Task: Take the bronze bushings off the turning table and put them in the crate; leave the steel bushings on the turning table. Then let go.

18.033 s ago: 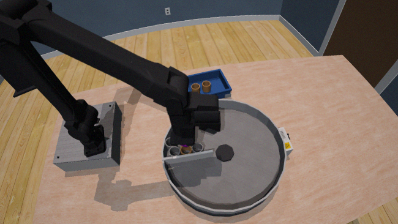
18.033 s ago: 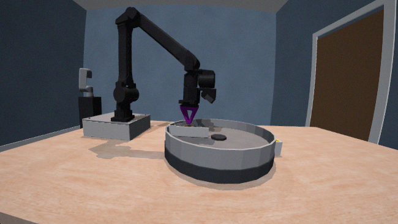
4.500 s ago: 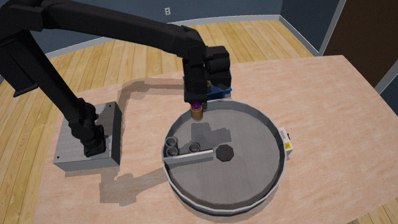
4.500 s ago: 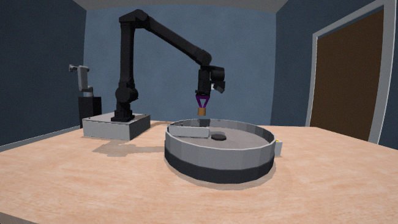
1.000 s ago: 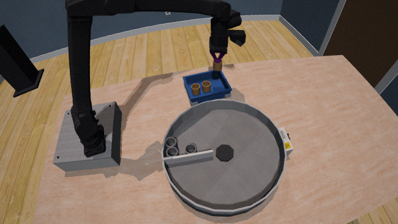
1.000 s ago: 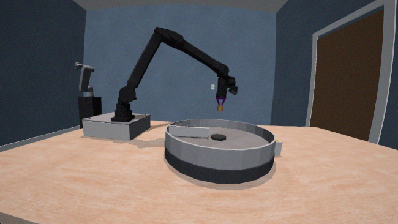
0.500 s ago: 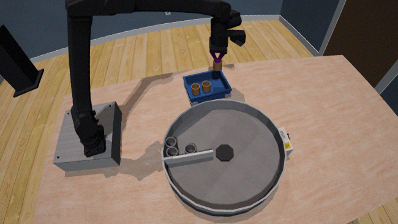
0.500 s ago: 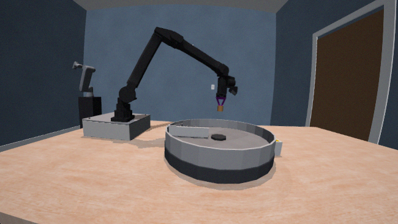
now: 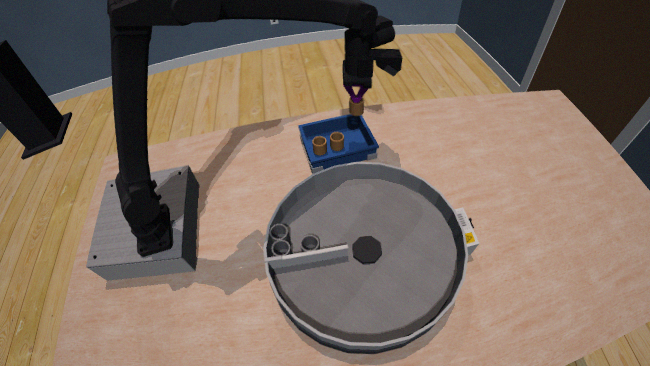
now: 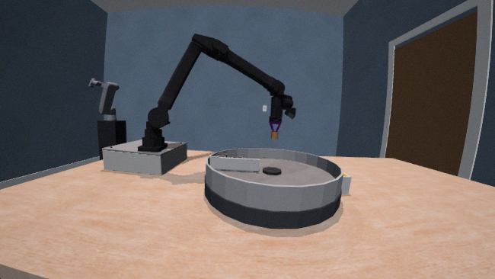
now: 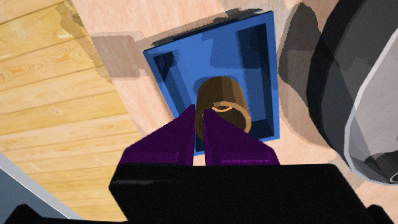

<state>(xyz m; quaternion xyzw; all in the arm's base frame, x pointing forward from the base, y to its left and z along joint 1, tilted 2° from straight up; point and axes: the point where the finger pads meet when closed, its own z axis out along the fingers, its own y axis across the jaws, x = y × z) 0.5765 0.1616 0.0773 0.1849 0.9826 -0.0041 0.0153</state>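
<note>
The blue crate lies 13 cm below my hand, 6 cm behind it and 1 cm to the right of it. The rest, counted from my hand: turning table (36 cm to the right, 13 cm behind, 10 cm below).
</note>
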